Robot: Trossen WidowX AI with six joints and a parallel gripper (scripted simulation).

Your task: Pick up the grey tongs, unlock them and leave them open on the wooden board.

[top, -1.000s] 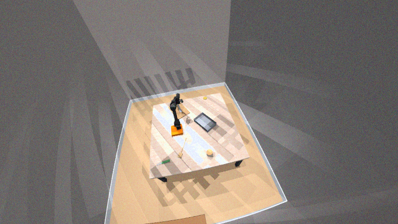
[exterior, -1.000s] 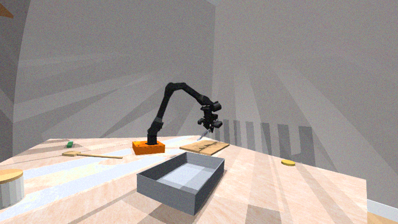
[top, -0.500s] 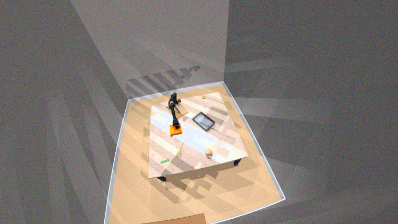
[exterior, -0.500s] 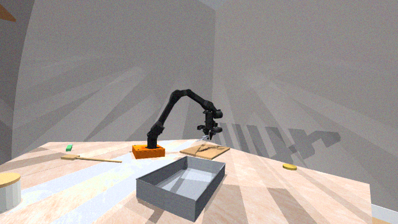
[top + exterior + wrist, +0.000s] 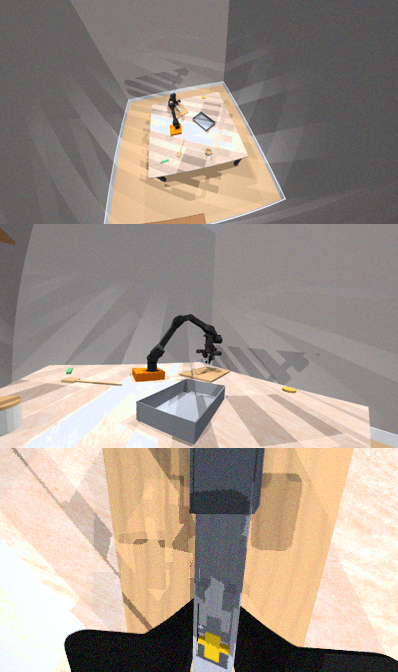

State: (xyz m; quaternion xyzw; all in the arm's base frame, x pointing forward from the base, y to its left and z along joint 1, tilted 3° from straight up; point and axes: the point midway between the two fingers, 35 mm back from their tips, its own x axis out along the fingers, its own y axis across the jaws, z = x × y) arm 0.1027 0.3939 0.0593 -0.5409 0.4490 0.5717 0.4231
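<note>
My gripper tip is now 70 mm above the wooden board. Round my gripper tip: yellow disc 540 mm ahead, 70 mm to the left, 70 mm below; grey roasting tin 450 mm to the right, 310 mm ahead, 50 mm below; yellow lock piece 40 mm above.
</note>
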